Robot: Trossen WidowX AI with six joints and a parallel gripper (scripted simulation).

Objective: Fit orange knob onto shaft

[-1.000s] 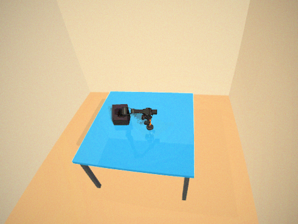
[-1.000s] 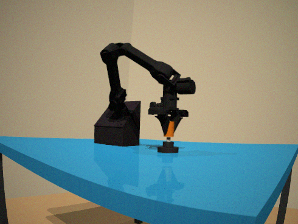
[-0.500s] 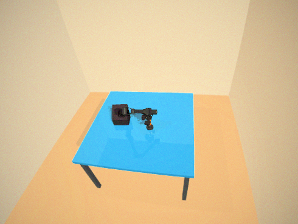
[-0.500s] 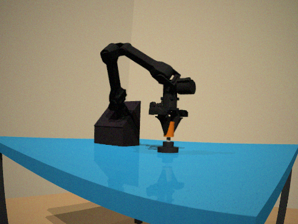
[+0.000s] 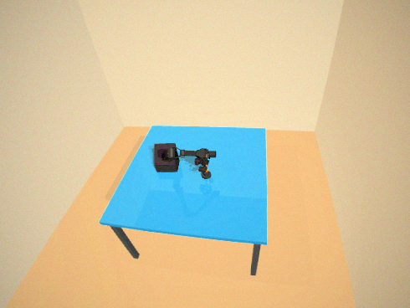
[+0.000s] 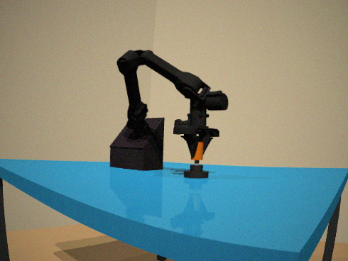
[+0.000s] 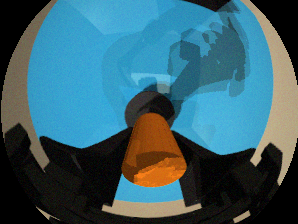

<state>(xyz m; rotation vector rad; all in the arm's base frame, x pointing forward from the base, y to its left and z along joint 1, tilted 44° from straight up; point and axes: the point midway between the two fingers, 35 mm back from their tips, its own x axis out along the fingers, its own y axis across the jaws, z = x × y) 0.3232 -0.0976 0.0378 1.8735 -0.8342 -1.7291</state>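
The orange knob lies 30 mm above my gripper tip. Also, from my gripper tip: round pedestal 40 mm below.
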